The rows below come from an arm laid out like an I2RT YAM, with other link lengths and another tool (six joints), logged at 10 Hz.
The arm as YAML. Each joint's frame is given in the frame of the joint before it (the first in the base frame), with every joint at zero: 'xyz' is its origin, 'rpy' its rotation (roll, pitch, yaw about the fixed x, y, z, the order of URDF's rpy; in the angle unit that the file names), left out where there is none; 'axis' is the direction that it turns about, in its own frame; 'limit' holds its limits. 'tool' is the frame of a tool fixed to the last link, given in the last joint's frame.
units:
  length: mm
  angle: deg
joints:
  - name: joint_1
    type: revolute
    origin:
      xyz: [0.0, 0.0, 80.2]
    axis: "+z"
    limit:
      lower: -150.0
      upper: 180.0
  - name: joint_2
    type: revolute
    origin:
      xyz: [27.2, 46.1, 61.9]
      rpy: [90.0, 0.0, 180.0]
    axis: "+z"
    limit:
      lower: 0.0
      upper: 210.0
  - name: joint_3
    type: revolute
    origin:
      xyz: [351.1, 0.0, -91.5]
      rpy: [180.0, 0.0, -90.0]
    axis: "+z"
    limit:
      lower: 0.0
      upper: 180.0
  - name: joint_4
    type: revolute
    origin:
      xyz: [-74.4, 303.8, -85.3]
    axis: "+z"
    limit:
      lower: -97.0
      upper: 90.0
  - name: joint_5
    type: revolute
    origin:
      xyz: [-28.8, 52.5, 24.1]
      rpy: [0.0, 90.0, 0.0]
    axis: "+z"
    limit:
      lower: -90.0
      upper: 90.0
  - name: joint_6
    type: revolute
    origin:
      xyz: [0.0, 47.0, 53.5]
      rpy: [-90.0, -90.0, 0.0]
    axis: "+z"
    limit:
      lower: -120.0
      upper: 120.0
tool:
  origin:
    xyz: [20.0, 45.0, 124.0]
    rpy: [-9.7, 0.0, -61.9]
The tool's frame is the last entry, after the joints.
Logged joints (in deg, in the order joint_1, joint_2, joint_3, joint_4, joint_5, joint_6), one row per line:
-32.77, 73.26, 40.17, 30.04, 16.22, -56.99
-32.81, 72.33, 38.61, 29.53, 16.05, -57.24
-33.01, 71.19, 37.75, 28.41, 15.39, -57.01
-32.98, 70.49, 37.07, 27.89, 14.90, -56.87
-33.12, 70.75, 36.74, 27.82, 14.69, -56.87
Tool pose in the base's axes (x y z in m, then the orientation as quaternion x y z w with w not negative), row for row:
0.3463, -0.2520, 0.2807, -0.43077, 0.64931, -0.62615, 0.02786
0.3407, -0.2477, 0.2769, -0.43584, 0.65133, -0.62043, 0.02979
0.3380, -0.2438, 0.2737, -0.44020, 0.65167, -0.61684, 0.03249
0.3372, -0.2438, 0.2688, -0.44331, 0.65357, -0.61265, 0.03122
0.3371, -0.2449, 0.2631, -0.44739, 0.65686, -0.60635, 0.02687
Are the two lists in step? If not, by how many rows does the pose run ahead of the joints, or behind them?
The pose runs 1 row ahead of the joints: the pose in row i belongs to the joints in row i + 1.
